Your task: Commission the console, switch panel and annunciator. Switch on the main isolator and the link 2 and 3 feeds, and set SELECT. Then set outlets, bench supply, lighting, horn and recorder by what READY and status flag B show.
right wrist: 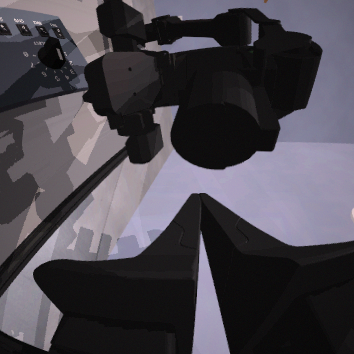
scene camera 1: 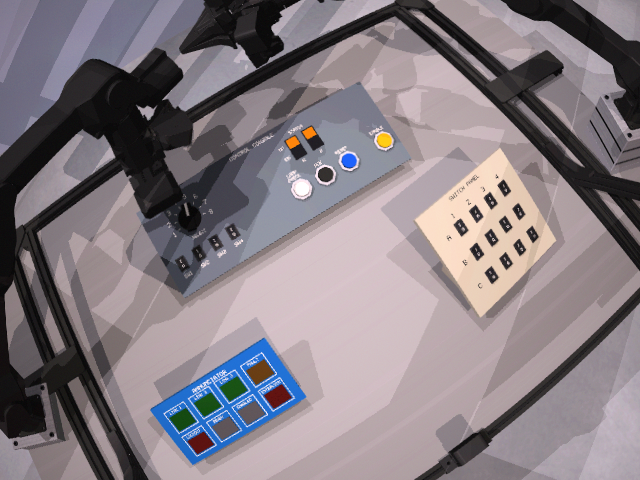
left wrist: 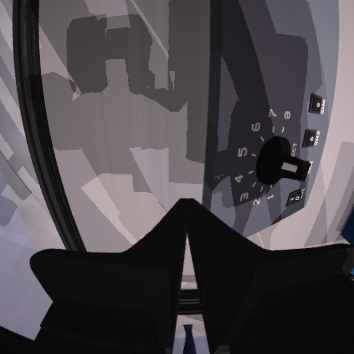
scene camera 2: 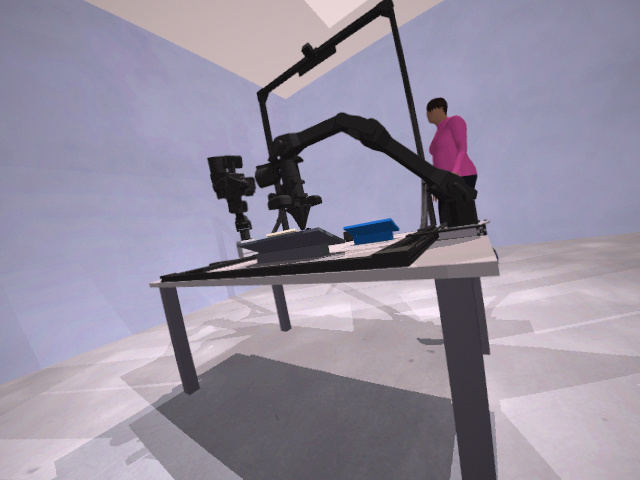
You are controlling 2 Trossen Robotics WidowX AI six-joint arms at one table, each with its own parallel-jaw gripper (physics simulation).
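Seen in the pictures: left gripper, between the fingertips: [right wrist: 84,97] [left wrist: 185,204] [scene camera 2: 303,230]; right gripper, between the fingertips: [right wrist: 197,199] [scene camera 1: 180,51] [scene camera 2: 248,184]; left arm's base, origin of its link: [scene camera 1: 29,416] [scene camera 2: 464,224]; right arm's base, origin of its link: [scene camera 1: 634,112] [scene camera 2: 246,240].
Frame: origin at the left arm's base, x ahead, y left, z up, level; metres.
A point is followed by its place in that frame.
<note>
The grey console [scene camera 1: 268,196] @(x 0.507, y 0.209, z 0.033 m) [scene camera 2: 294,240] @(x 0.447, y 0.240, z 0.041 m) [left wrist: 240,90] @(x 0.418, y 0.258, z 0.062 m) carries the black SELECT knob [scene camera 1: 189,217] @(x 0.388, y 0.203, z 0.064 m) [left wrist: 274,160] @(x 0.388, y 0.225, z 0.067 m) [right wrist: 51,53] @(x 0.393, y 0.213, z 0.062 m); its white pointer is near 5. Both status flags [scene camera 1: 295,147] @(x 0.569, y 0.265, z 0.050 m) [scene camera 1: 312,137] @(x 0.599, y 0.273, z 0.050 m) show orange in the upper half. The cream switch panel [scene camera 1: 439,232] @(x 0.707, y 0.047, z 0.074 m) has three rows of black rockers, too small to read. The blue annunciator [scene camera 1: 279,366] @(x 0.447, y -0.041, z 0.035 m) [scene camera 2: 372,229] @(x 0.350, y -0.068, z 0.024 m) shows dark green, brown and dark red windows; READY is grey. My left gripper [scene camera 2: 303,227] @(x 0.348, y 0.269, z 0.068 m) [left wrist: 185,204] @(x 0.348, y 0.269, z 0.068 m) is shut and empty beside the knob; its tips are hidden in scene camera 1. My right gripper [scene camera 1: 183,51] @(x 0.454, y 0.365, z 0.240 m) [right wrist: 197,199] @(x 0.454, y 0.365, z 0.240 m) is shut and empty, beyond the table edge.
Four small rockers, SW1 [scene camera 1: 181,263] @(x 0.352, y 0.155, z 0.028 m) to SW4 [scene camera 1: 233,231] @(x 0.442, y 0.176, z 0.027 m), lie below the knob. White [scene camera 1: 301,189] @(x 0.556, y 0.200, z 0.035 m), black [scene camera 1: 325,174] @(x 0.597, y 0.212, z 0.035 m), blue [scene camera 1: 348,160] @(x 0.637, y 0.222, z 0.035 m) and yellow [scene camera 1: 384,140] @(x 0.702, y 0.237, z 0.035 m) buttons sit on the console. Black frame rails [scene camera 1: 310,42] @(x 0.673, y 0.535, z -0.007 m) edge the table. A person in pink [scene camera 2: 449,144] stands behind it.
</note>
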